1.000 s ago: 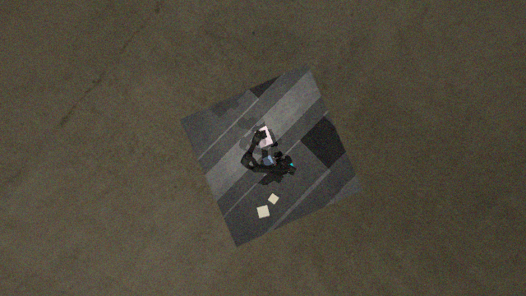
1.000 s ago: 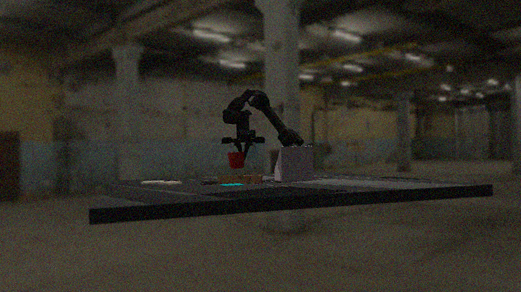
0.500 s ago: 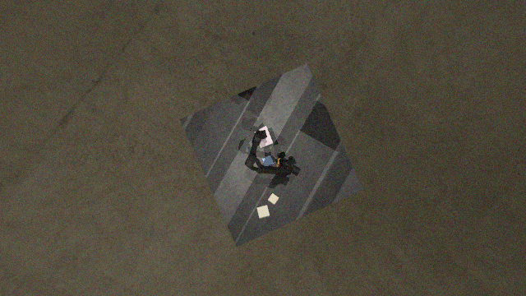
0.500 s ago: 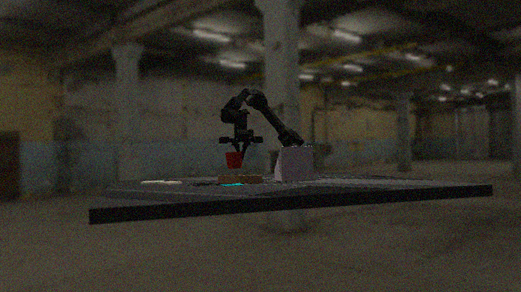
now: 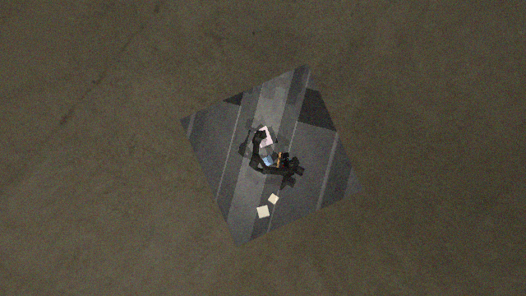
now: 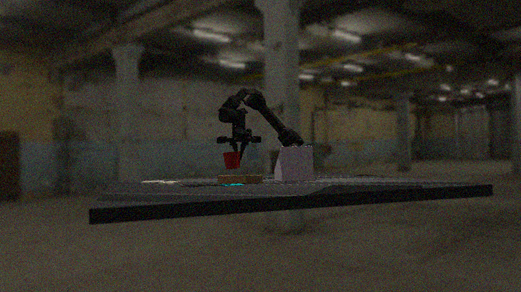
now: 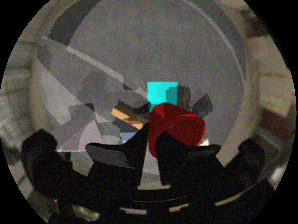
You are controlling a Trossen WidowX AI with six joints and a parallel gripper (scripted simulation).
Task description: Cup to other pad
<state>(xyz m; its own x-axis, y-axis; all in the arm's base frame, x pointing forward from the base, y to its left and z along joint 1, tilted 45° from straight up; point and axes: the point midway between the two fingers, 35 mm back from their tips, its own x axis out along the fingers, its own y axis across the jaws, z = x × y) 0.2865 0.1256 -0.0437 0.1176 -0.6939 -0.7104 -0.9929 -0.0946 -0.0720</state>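
Now: the cyan pad 11 cm below my gripper tip, 4 cm ahead of it and 3 cm to the left of it. The rest, counted from my gripper tip: red cup: 3 cm ahead; wooden bar: 10 cm below, 6 cm to the right, 1 cm behind.
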